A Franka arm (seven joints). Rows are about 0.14 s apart.
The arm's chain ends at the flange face. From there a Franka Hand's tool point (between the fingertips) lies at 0.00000 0.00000 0.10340 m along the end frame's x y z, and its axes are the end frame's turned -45 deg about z.
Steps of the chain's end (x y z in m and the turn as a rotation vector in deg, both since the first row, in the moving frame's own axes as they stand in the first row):
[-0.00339, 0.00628, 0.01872, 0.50, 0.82, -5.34]
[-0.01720, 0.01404, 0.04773, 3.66, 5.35, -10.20]
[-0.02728, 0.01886, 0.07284, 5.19, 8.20, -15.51]
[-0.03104, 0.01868, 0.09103, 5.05, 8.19, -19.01]
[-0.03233, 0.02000, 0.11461, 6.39, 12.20, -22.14]
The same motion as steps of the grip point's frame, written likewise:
[-0.00514, 0.00237, 0.01871, -0.23, 0.93, -5.34]
[-0.01049, -0.00111, 0.04707, -1.20, 6.37, -10.20]
[-0.01531, -0.00447, 0.07137, -2.13, 9.47, -15.51]
[-0.01799, -0.00760, 0.08959, -2.22, 9.36, -19.01]
[-0.01268, -0.00606, 0.11167, -4.11, 13.15, -22.14]

